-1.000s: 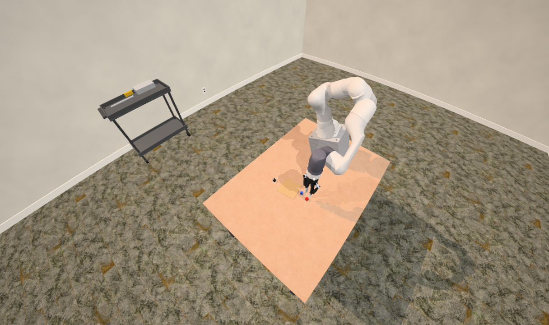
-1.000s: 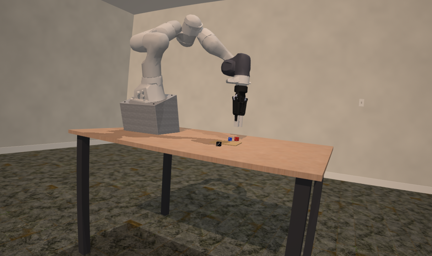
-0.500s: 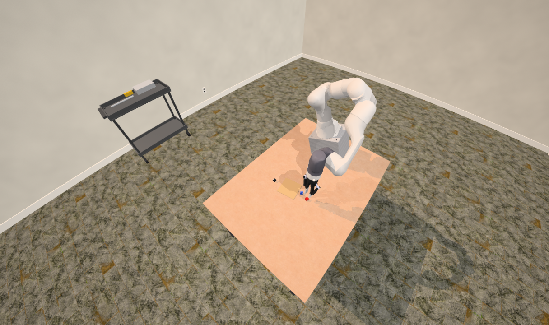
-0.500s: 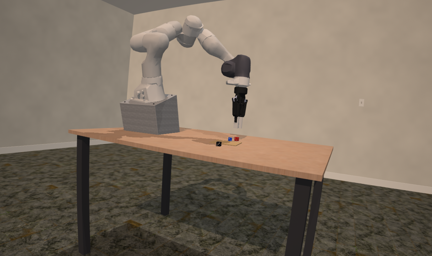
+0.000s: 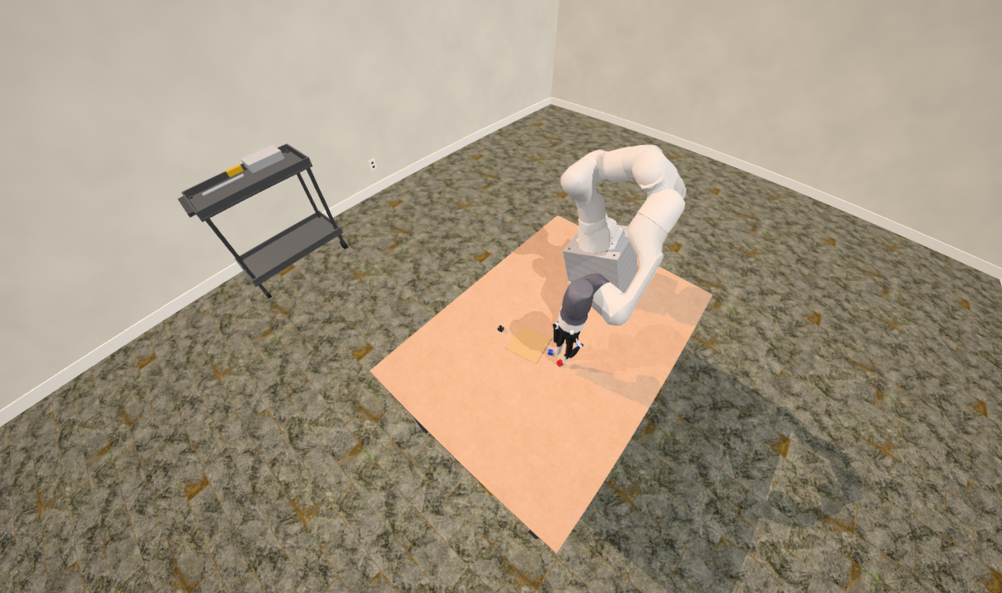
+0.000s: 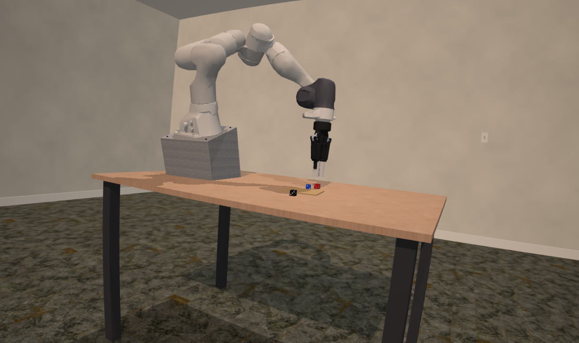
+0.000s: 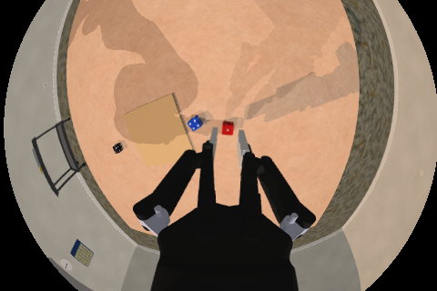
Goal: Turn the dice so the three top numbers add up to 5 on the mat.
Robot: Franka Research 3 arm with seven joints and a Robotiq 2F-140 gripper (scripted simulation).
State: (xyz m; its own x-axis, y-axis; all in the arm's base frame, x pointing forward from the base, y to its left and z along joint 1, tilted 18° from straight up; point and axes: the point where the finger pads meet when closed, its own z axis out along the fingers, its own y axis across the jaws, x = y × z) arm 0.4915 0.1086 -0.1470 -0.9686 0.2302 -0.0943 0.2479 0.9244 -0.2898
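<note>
The red die lies 70 mm below my hand. Also, from my hand: blue die (70 mm below, 60 mm to the right, 20 mm behind); black die (290 mm to the right, 70 mm below, 20 mm ahead); tan mat (150 mm to the right, 80 mm below).
</note>
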